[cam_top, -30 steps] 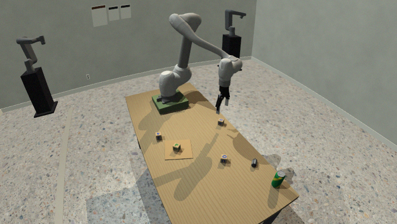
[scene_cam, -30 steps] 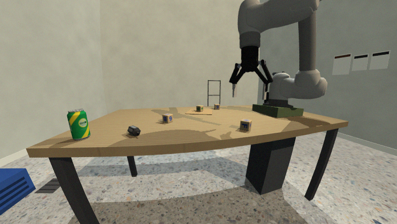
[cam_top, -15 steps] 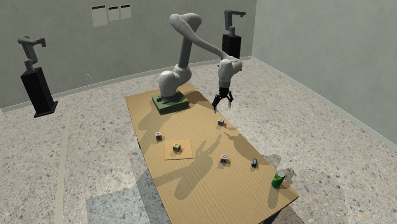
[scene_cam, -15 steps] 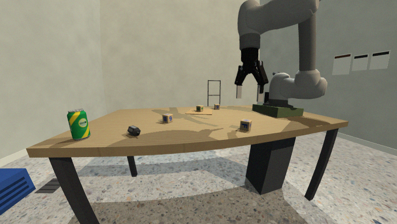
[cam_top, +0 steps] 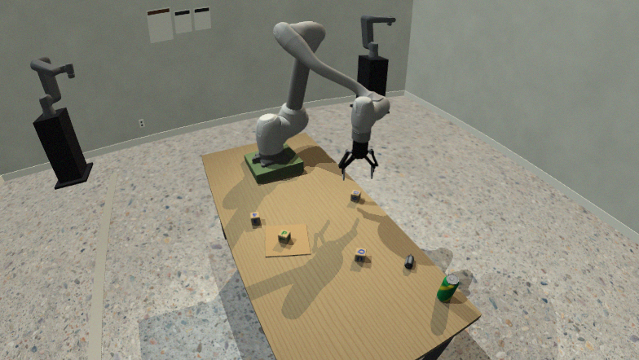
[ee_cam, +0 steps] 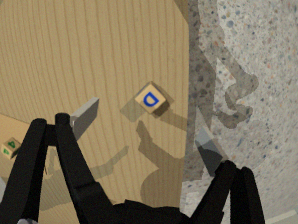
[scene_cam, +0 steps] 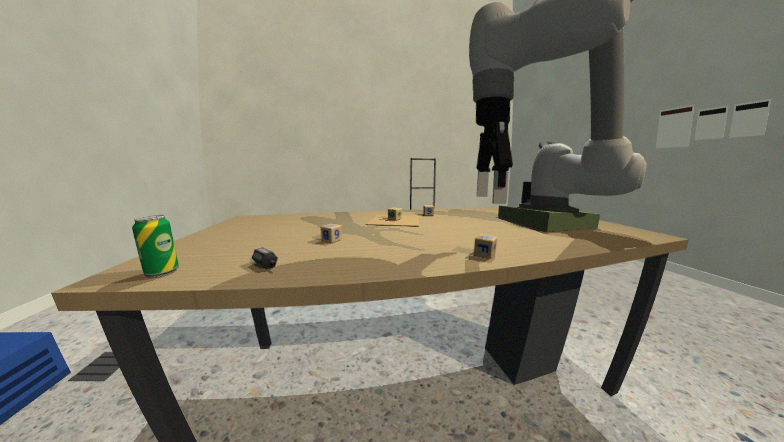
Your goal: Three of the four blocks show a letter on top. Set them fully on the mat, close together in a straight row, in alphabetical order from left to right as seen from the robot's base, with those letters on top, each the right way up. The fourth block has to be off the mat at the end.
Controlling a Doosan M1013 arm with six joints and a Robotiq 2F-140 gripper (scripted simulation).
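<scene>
Now: hand 12 cm above the D block. From my hand the other things lie so: blue-lettered block (38 cm ahead, 19 cm to the right, 12 cm below); then tan mat (15 cm ahead, 44 cm to the right, 14 cm below); then black object (51 cm ahead, 13 cm below).
</scene>
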